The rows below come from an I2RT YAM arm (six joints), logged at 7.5 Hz.
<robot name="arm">
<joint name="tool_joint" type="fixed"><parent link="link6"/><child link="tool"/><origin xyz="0 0 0" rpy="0 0 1.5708"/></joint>
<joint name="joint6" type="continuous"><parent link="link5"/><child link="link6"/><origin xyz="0.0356 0 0.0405" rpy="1.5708 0 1.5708"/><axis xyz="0 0 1"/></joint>
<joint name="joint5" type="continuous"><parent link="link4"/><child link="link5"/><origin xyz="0.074 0.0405 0.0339" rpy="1.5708 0 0"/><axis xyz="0 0 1"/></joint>
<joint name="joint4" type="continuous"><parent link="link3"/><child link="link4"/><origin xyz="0.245 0.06 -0.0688"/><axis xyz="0 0 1"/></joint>
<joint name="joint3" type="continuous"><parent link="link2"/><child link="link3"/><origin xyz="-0.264 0 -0.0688" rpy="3.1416 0 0"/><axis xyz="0 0 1"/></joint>
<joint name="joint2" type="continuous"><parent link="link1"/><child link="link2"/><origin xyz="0.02 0.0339 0.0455" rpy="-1.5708 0 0"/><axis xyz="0 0 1"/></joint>
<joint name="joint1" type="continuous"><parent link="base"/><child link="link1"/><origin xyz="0 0 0.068"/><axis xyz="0 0 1"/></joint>
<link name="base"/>
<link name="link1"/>
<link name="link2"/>
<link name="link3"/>
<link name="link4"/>
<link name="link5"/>
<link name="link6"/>
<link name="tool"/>
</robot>
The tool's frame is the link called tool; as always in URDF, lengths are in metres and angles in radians. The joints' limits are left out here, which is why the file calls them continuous.
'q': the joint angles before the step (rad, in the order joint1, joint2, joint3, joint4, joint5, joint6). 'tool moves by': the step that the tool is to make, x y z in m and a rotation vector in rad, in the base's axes. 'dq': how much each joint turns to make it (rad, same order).
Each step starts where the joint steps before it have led.
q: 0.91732 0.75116 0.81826 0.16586 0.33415 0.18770
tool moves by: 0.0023 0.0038 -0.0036 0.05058 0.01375 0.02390
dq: 0.00026 0.01292 -0.01937 0.04843 -0.01302 0.04869
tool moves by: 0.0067 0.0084 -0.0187 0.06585 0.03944 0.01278
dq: -0.00023 0.02860 -0.07102 0.10367 0.00513 0.07630
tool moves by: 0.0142 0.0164 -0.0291 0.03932 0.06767 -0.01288
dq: -0.00157 0.08810 -0.07473 0.12700 0.02911 0.07730
